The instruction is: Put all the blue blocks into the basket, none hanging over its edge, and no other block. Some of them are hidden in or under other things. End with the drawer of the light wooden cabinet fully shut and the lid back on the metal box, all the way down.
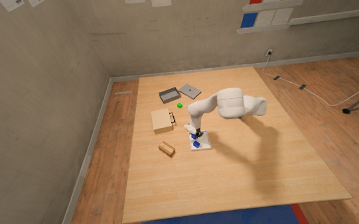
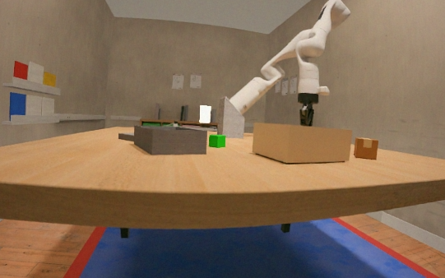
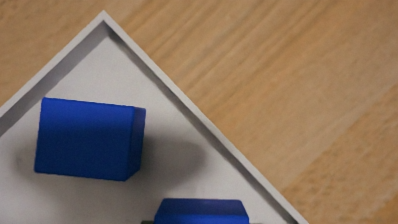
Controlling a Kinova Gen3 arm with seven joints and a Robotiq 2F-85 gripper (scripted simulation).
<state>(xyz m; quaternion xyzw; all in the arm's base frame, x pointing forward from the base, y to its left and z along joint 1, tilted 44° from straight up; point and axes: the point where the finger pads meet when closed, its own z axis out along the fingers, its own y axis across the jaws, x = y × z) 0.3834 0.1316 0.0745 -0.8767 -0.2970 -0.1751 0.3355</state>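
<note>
My hand is 30 mm past the white basket, 40 mm to the right of it and 40 mm above it. Also, from my hand: brown cardboard box: 220 mm ahead, 60 mm to the left, 10 mm below; then red block: 200 mm ahead, 80 mm to the left, 30 mm below; then drawer: 210 mm ahead, 190 mm to the right, 20 mm below.
</note>
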